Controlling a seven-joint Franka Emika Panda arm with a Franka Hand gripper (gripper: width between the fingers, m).
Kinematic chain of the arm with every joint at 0, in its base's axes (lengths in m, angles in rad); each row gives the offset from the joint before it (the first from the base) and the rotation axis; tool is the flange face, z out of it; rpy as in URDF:
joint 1: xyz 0 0 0.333 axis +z
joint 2: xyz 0 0 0 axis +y
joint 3: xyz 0 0 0.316 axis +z
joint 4: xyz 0.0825 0 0 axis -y
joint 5: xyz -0.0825 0 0.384 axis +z
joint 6: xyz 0 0 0 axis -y
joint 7: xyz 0.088 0 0 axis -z
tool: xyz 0 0 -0.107 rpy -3.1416 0 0
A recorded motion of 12 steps. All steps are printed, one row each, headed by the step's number.
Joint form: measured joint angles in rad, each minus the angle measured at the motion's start. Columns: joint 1, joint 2, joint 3, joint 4, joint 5, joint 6, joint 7.
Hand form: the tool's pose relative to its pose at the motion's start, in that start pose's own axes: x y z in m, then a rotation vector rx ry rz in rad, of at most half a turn. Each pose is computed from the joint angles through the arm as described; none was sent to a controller.
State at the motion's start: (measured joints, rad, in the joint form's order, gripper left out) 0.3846 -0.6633 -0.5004 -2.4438 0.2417 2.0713 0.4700
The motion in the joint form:
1: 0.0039 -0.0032 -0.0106 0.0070 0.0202 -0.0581 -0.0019
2: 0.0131 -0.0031 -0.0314 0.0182 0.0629 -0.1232 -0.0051
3: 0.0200 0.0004 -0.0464 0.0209 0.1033 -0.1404 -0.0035
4: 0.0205 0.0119 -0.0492 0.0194 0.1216 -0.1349 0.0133
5: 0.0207 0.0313 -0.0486 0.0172 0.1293 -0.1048 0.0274
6: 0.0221 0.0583 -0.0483 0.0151 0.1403 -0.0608 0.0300
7: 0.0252 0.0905 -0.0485 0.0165 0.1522 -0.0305 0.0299
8: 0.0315 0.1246 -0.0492 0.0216 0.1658 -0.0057 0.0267
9: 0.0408 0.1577 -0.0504 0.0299 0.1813 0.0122 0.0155
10: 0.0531 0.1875 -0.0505 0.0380 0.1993 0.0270 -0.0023
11: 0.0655 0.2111 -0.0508 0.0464 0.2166 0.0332 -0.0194
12: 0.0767 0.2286 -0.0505 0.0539 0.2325 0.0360 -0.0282
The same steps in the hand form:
1: -0.0038 0.0028 0.0004 0.0003 -0.0553 0.0108
2: -0.0067 0.0055 0.0003 0.0201 -0.1277 0.0330
3: -0.0064 0.0065 0.0014 0.0500 -0.1631 0.0588
4: -0.0044 0.0066 0.0055 0.0568 -0.1719 0.0908
5: 0.0007 0.0061 0.0113 0.0570 -0.1571 0.1181
6: 0.0081 0.0052 0.0189 0.0598 -0.1337 0.1386
7: 0.0147 0.0043 0.0282 0.0547 -0.1224 0.1561
8: 0.0210 0.0023 0.0379 0.0485 -0.1156 0.1685
9: 0.0262 -0.0009 0.0470 0.0433 -0.1138 0.1701
10: 0.0297 -0.0055 0.0562 0.0406 -0.1159 0.1615
11: 0.0315 -0.0103 0.0638 0.0394 -0.1232 0.1504
12: 0.0321 -0.0150 0.0696 0.0401 -0.1314 0.1452

